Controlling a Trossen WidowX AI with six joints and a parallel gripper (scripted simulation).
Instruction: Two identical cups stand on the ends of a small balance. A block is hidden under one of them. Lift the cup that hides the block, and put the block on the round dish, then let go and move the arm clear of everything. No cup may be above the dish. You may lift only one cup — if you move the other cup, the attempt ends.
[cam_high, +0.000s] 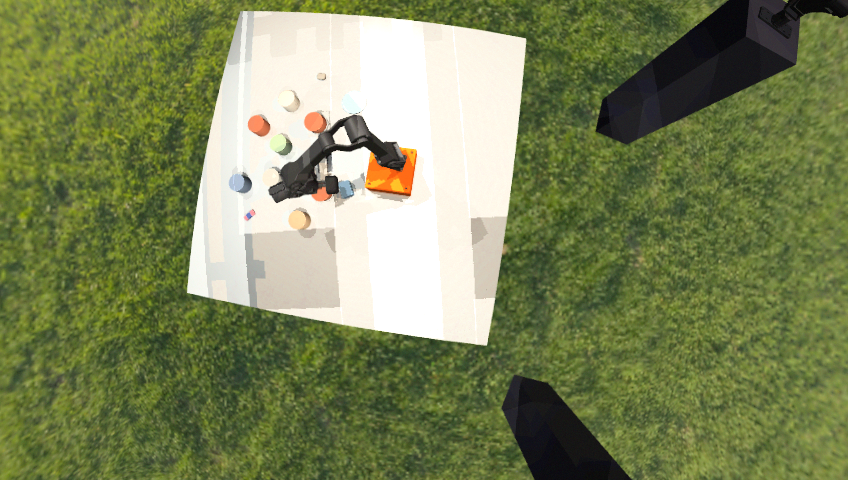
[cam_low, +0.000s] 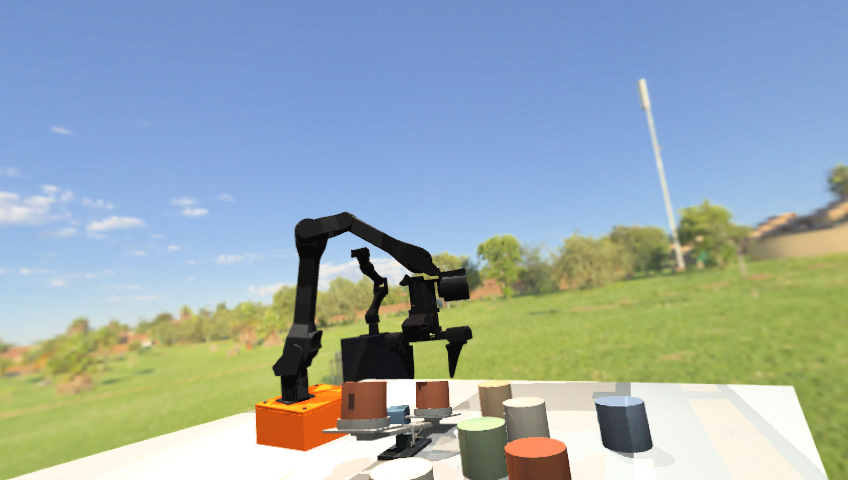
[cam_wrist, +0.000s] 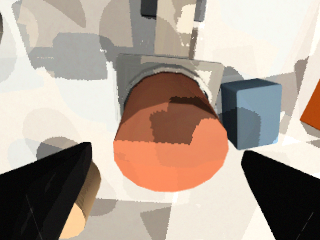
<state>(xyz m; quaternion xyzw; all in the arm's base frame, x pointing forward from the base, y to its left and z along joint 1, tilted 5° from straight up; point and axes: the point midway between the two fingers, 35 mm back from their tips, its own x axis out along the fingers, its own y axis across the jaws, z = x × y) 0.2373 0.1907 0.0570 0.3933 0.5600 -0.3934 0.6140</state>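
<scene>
Now: the mint-green block 1 cm to the right of my gripper tip and 5 cm below it. From my gripper tip the other things lie so: small balance (5 cm ahead, 13 cm to the right, 6 cm below); then tan cup (5 cm ahead, 14 cm to the left, 6 cm below); then green cup (25 cm ahead, 13 cm to the right, 6 cm below).
</scene>
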